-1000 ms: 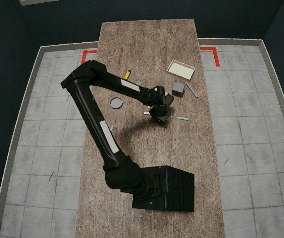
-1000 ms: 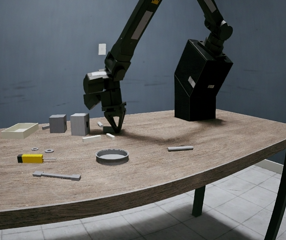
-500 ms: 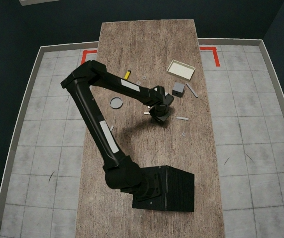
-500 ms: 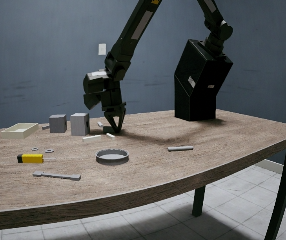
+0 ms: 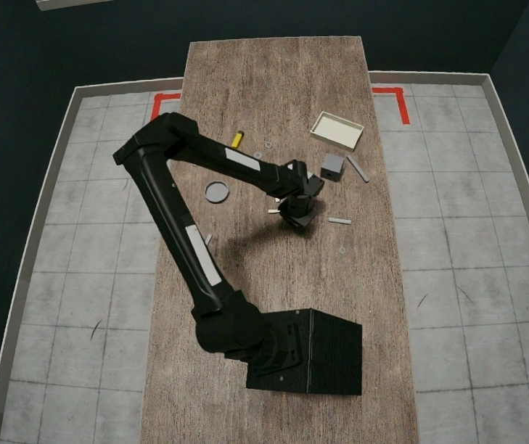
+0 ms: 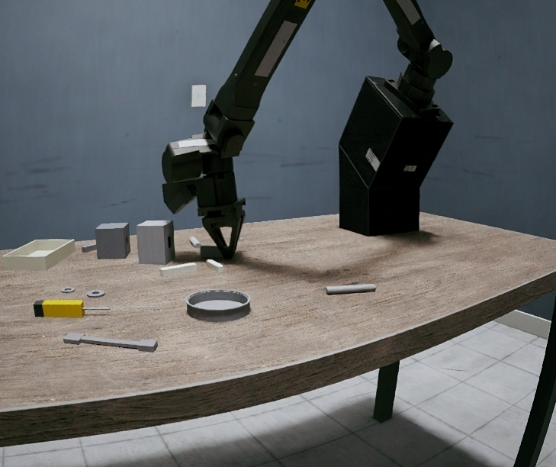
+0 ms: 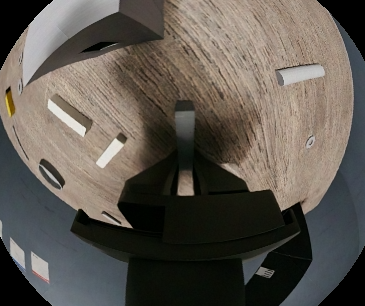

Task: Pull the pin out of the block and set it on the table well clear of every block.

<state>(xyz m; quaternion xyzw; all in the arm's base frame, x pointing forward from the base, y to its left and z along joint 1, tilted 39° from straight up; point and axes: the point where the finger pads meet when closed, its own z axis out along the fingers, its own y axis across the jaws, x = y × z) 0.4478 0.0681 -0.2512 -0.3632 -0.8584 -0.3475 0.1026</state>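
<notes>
The grey pin lies 20 mm to the right of my hand and 20 mm ahead of it. The rest, counted from my hand: grey ring dish 240 mm to the left, 160 mm ahead; then darker grey block 170 mm ahead, 150 mm to the right, 20 mm above; then light grey block 120 mm ahead, 50 mm to the right, 30 mm above.
</notes>
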